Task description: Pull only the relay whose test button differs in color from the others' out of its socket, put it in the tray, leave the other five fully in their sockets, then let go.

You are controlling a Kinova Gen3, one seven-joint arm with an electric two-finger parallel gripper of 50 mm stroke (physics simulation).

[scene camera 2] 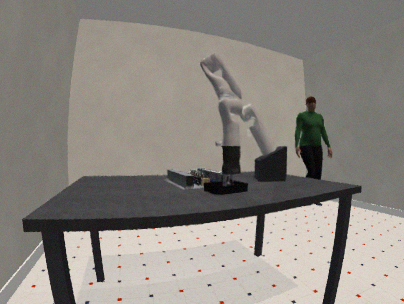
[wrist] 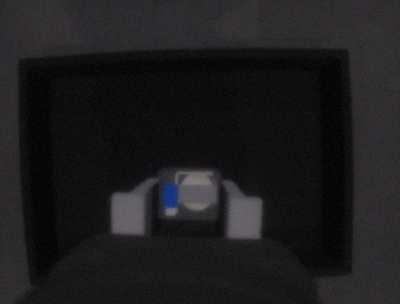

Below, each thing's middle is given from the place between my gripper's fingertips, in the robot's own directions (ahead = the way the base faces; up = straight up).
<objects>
The relay [wrist: 185,193] is 1 cm to the right of my hand and 1 cm above it.
</objects>
